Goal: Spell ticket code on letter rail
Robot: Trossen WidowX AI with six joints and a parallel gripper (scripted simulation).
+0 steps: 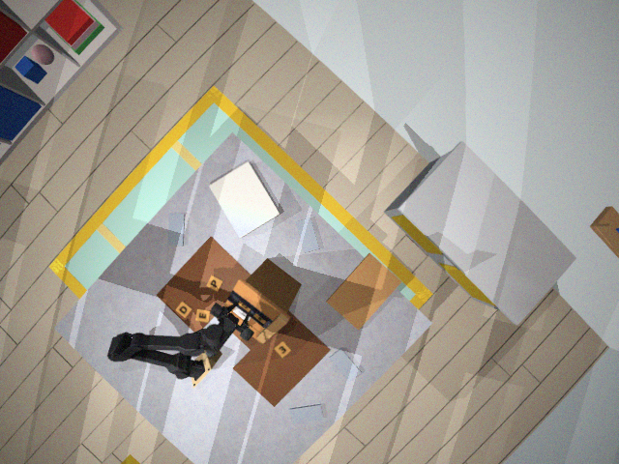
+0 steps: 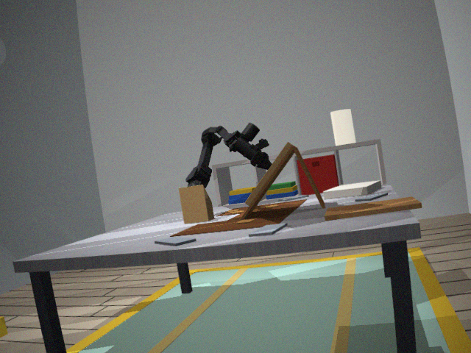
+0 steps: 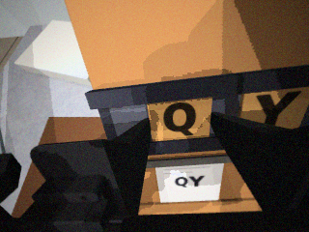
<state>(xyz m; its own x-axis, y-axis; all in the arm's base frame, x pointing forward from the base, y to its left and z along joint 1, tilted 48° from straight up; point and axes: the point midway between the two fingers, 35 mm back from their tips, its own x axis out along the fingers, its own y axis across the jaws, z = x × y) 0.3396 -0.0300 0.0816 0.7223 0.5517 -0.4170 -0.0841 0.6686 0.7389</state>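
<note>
The white ticket is 60 mm behind my gripper tip, 20 mm to the right of it and 70 mm below it. From my gripper tip the other things lie so: white block (300 mm ahead, 330 mm to the left, 150 mm below); then letter tile (right at my gripper tip); then brown mat (160 mm behind, 50 mm to the right, 170 mm below).
</note>
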